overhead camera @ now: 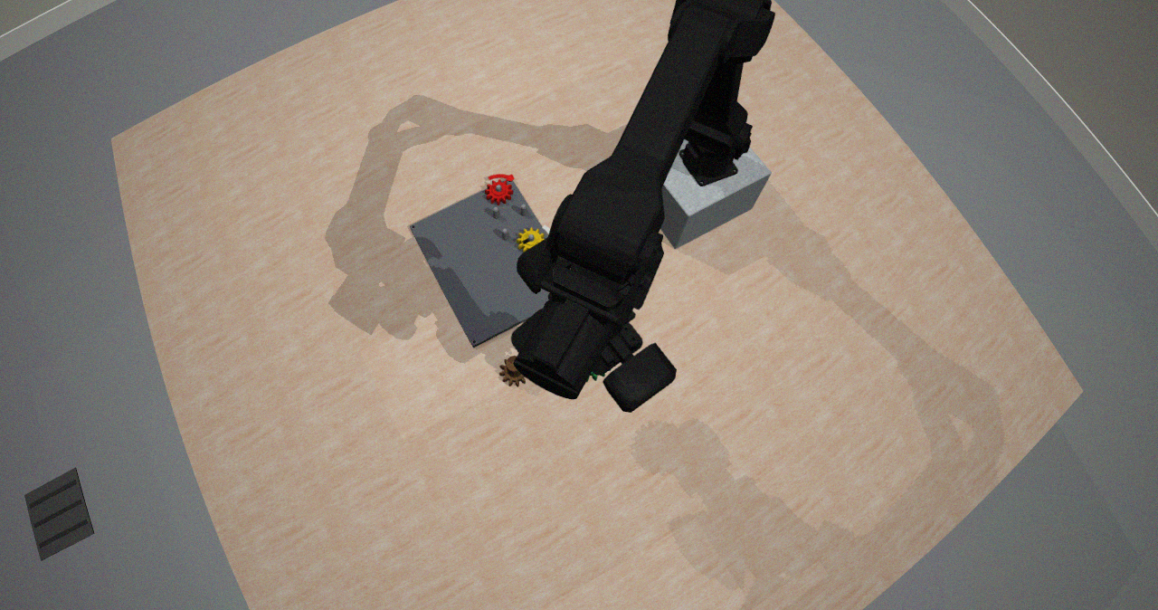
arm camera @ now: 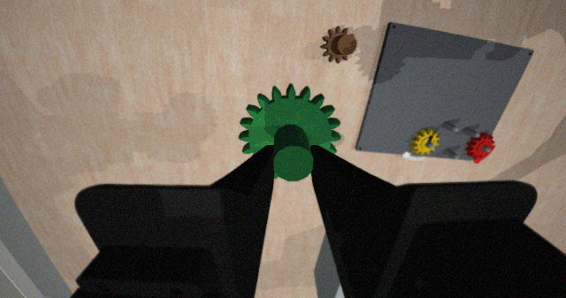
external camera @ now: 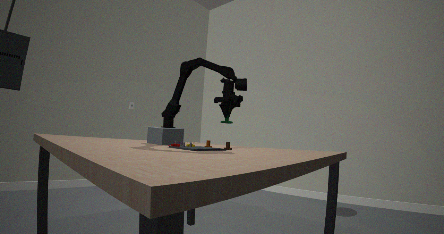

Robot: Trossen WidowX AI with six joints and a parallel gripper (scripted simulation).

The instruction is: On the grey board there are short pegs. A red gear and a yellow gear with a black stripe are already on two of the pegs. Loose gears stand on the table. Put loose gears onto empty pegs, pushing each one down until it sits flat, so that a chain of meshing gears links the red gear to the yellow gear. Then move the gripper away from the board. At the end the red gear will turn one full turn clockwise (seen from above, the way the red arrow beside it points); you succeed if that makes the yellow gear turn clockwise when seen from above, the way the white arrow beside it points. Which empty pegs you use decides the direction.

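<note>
The red gear is 1 cm behind my gripper tip, 31 cm to the right of it and 15 cm below it. From my gripper tip the other things lie so: orange gear: 7 cm behind, 6 cm to the right, 15 cm below; then brown gear: 7 cm ahead, 5 cm to the right, 15 cm below; then large green gear: 1 cm below.
</note>
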